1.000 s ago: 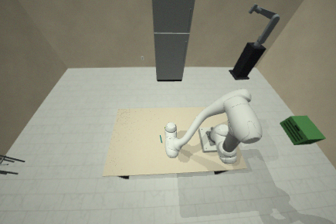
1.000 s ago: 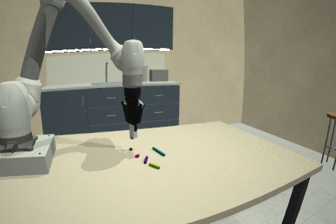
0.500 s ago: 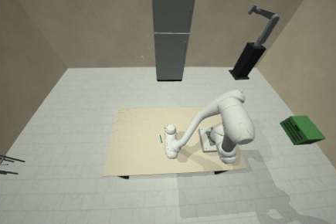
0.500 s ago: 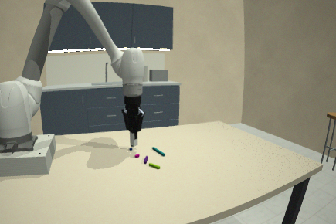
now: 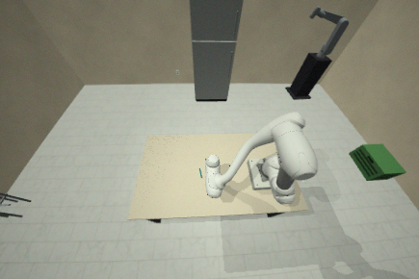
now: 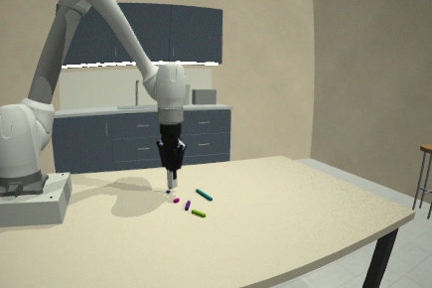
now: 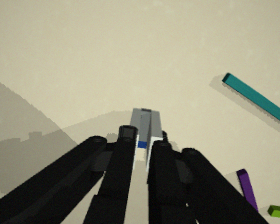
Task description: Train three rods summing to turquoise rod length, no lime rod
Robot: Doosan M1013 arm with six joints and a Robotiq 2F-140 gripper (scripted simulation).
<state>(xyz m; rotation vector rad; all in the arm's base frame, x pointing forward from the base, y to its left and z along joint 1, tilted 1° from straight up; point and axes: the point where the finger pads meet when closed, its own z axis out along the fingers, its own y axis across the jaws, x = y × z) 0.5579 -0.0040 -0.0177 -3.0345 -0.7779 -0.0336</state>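
The grey rod is 3 cm below my hand. From my hand the other things lie so: turquoise rod 9 cm to the right, 9 cm ahead, 4 cm below; small blue rod 4 cm below, 2 cm behind, 1 cm to the right; magenta rod 10 cm to the right, 4 cm below, 2 cm behind.
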